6 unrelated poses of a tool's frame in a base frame.
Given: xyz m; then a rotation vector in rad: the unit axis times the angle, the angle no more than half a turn.
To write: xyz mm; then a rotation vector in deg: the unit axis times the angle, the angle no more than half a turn. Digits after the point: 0 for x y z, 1 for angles.
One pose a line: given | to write
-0.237 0.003 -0.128 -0.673 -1.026 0.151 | -237 3 -128 -38.6 -58.8 8.7
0.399 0.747 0.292 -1.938 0.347 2.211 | 399 747 292 -111.0 19.9 126.7
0.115 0.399 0.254 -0.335 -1.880 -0.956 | 115 399 254 -19.2 -107.7 -54.8
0.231 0.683 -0.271 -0.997 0.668 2.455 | 231 683 -271 -57.1 38.3 140.7
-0.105 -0.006 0.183 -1.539 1.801 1.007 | -105 -6 183 -88.2 103.2 57.7
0.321 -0.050 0.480 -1.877 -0.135 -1.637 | 321 -50 480 -107.5 -7.7 -93.8
